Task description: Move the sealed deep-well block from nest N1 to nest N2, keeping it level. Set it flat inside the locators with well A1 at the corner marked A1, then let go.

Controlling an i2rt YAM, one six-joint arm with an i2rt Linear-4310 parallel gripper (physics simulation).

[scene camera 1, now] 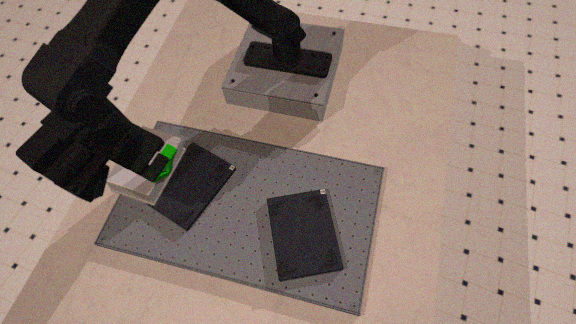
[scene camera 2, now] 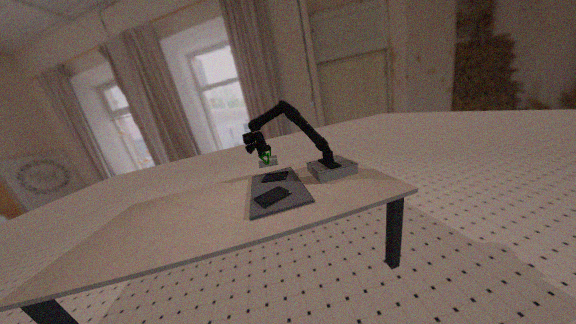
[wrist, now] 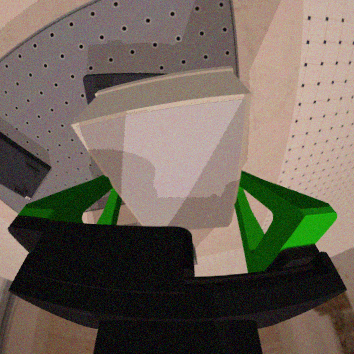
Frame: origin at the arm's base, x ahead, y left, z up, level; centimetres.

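Where they show: gripper, fingertip midpoint: (scene camera 1: 149,162) (scene camera 2: 269,161) (wrist: 176,174); arm's base, link origin: (scene camera 1: 287,60) (scene camera 2: 328,163).
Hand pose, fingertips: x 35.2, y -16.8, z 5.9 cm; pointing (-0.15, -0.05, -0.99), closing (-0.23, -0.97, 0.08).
Observation:
Each offset is from my fingertips to the centre of the thing. Level surfaces: height alone.
The pale deep-well block {dx +0.5, dy -0.1, dz +0.2 cm} (scene camera 1: 132,181) (scene camera 2: 272,161) (wrist: 185,145) is held in the air, looking roughly level in scene camera 2. My gripper (scene camera 2: 266,158) (wrist: 176,174) is shut on its sides with green fingers. The arm hides part of the block in scene camera 1. A dark nest {dx -1.5, dy +4.5, dz -10.0 cm} (scene camera 1: 195,187) (scene camera 2: 275,176) (wrist: 91,85) lies below the block, partly covered by it in the scene camera 1 and wrist views. Another dark nest {dx +2.9, dy +30.1, dz -10.0 cm} (scene camera 1: 305,235) (scene camera 2: 272,197) (wrist: 17,167) lies bare to the right. Each has a small white corner mark in scene camera 1, too blurred to read. Well A1 cannot be made out.
Both nests lie on a grey perforated plate {dx -0.2, dy +16.9, dz -11.4 cm} (scene camera 1: 240,215) (scene camera 2: 297,187) (wrist: 60,35) with raised edges against the table {dz -12.1 cm} (scene camera 1: 410,200) (scene camera 2: 175,220). The arm's grey base block (scene camera 1: 275,95) (scene camera 2: 332,173) stands behind the plate.

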